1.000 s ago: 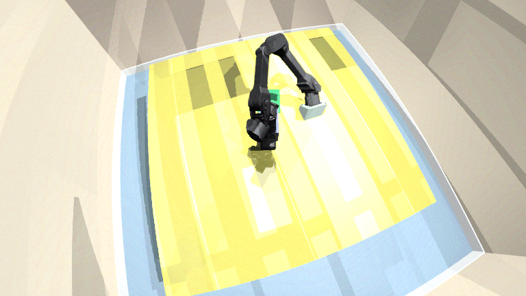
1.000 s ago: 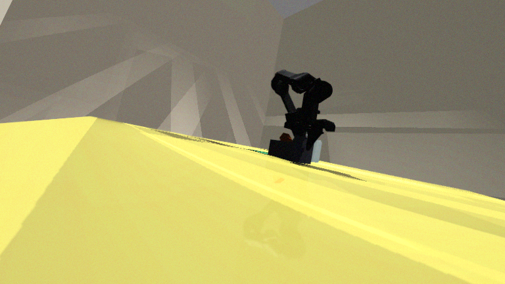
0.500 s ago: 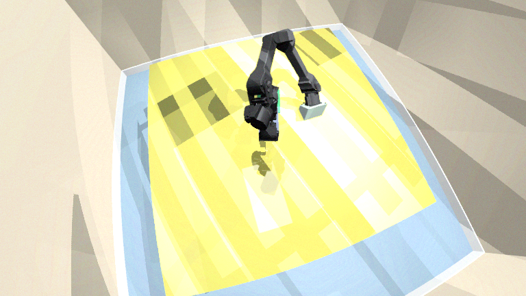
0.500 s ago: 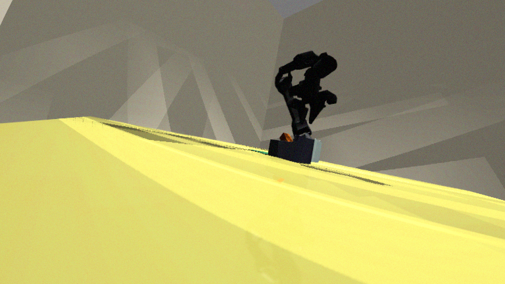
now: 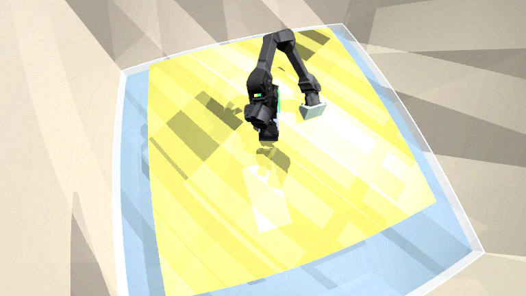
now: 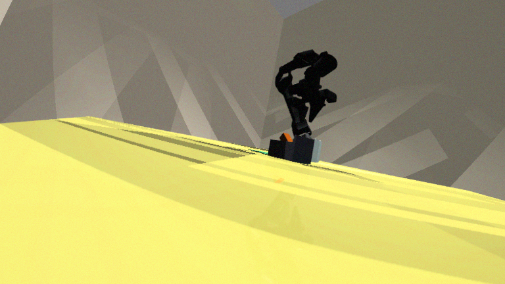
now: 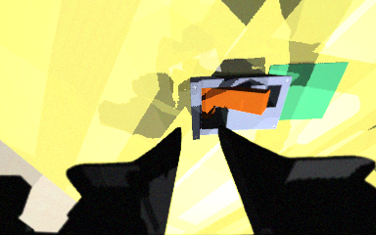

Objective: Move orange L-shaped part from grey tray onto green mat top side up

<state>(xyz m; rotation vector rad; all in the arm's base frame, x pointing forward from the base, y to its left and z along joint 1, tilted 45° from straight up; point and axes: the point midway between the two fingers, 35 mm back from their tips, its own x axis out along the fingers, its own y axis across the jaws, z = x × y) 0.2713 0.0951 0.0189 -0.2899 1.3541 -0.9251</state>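
Now: the orange L-shaped part 10 cm below my gripper tip, 4 cm to the right of it and 2 cm behind it. The rest, counted from my gripper tip: green mat 20 cm to the right, 16 cm below, 9 cm behind.
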